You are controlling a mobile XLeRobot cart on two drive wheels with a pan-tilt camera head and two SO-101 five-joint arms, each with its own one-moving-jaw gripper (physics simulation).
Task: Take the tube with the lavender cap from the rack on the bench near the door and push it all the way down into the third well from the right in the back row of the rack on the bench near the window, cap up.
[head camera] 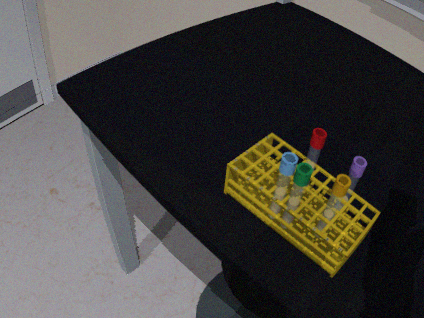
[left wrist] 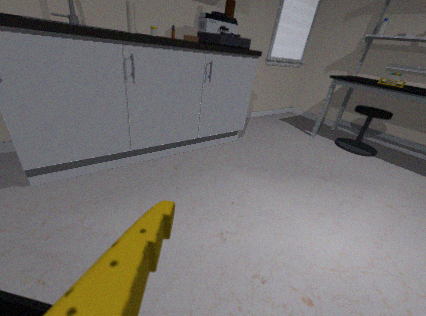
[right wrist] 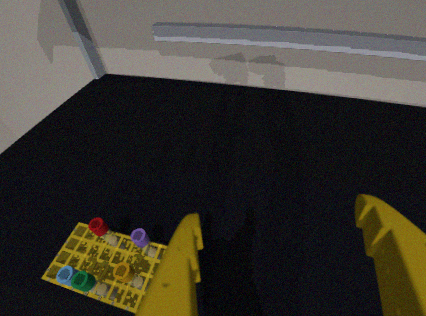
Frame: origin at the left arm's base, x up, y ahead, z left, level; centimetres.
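Where they show: left hand, tool point: [left wrist: 173,215]; right hand, tool point: [right wrist: 200,225].
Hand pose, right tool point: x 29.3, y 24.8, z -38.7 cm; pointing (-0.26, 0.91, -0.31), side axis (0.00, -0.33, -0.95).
Each offset is from my right tool point to the top centre of the thing. Level surfaces: height alone.
The tube with the lavender cap {dx -18.7, dy +10.9, dz +5.4 cm} [head camera: 358,166] [right wrist: 140,237] stands cap up near the back edge of the near yellow rack [head camera: 310,257] [right wrist: 60,251]. My right gripper [right wrist: 278,205] is open and empty over the dark bench top, with its jaws to the right of the rack and the lavender cap. My left gripper [left wrist: 166,207] shows one notched jaw over the floor and is fully open. In the left wrist view, another yellow rack [left wrist: 391,83] stands on the far bench {dx -31.0 cm} [left wrist: 350,79] near the window; its wells are too small to tell apart.
Tubes with red {dx -18.7, dy +15.2, dz +10.2 cm} [head camera: 318,138] [right wrist: 98,226], blue {dx -18.7, dy +10.4, dz +14.5 cm} [head camera: 288,164] [right wrist: 65,275], green {dx -18.7, dy +8.9, dz +12.9 cm} [head camera: 303,174] [right wrist: 83,281] and orange {dx -18.7, dy +7.7, dz +8.3 cm} [head camera: 341,185] [right wrist: 122,271] caps share the near rack. A stool [left wrist: 373,111] stands by the far bench. White cabinets [left wrist: 165,95] line the left.
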